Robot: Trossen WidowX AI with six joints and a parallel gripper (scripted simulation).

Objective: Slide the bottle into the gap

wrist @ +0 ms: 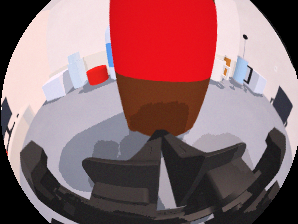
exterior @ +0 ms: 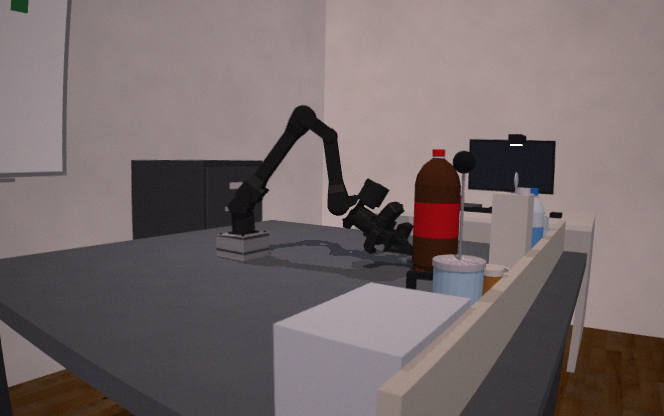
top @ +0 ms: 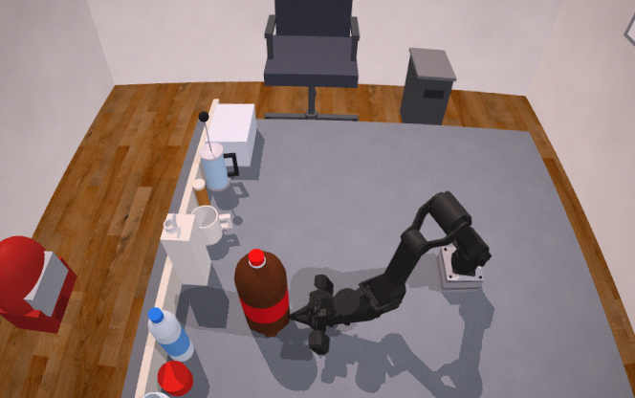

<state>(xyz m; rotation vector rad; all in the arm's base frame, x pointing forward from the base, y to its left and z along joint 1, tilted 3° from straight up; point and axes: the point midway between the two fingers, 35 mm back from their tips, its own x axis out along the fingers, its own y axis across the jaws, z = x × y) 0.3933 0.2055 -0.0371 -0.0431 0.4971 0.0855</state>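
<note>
Right now my hand is 100 mm below the brown cola bottle and 80 mm short of it. Also, from my hand: red cup 260 mm ahead, 210 mm to the left, 30 mm below; then low beige rail 360 mm ahead, 90 mm to the right; then water bottle 280 mm ahead, 130 mm to the left, 50 mm above.
</note>
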